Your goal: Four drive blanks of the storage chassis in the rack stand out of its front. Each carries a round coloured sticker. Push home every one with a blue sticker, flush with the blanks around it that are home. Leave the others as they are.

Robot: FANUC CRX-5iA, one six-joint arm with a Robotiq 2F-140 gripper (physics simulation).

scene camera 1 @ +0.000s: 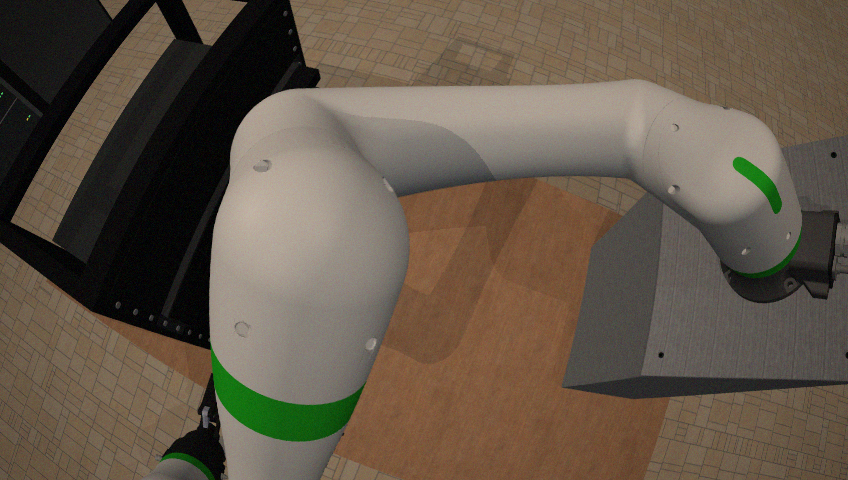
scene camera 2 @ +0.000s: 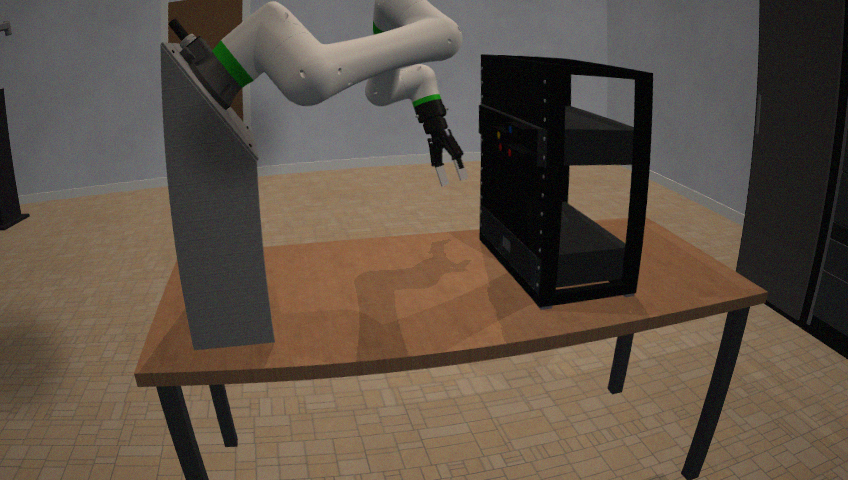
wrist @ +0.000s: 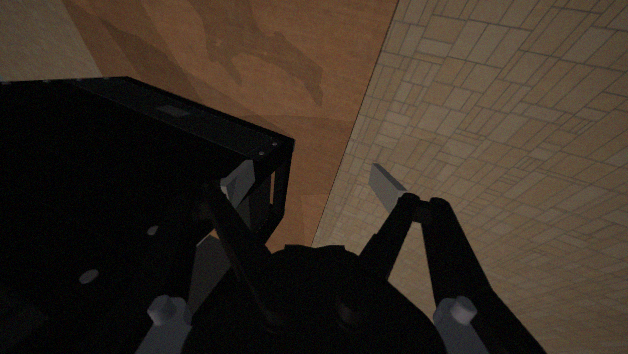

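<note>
The storage chassis (scene camera 2: 529, 135) sits in the upper part of the black rack (scene camera 1: 110, 279) (scene camera 2: 643, 178) (wrist: 287, 175). In scene camera 2 its dark front bears a blue sticker (scene camera 2: 509, 129), a yellow sticker (scene camera 2: 498, 135), a red sticker (scene camera 2: 500, 146) and another red sticker (scene camera 2: 509, 152). The blue one is highest. The blanks' edges are too dark to tell how far each stands out. My gripper (scene camera 2: 452, 177) (wrist: 312, 172) is open and empty, in front of the rack and apart from it, its fingers pointing down. In scene camera 1 the arm hides the fingertips. The stickers do not show in the wrist view.
The rack stands on the brown table (scene camera 1: 505, 410) (scene camera 2: 321, 350) (wrist: 345, 30). The grey arm pedestal (scene camera 1: 618, 309) (scene camera 2: 217, 237) stands at the other end. Lower in the rack is another dark unit (scene camera 2: 589, 261). The arm's elbow (scene camera 1: 309, 237) (scene camera 2: 440, 35) is high, near the rack's front.
</note>
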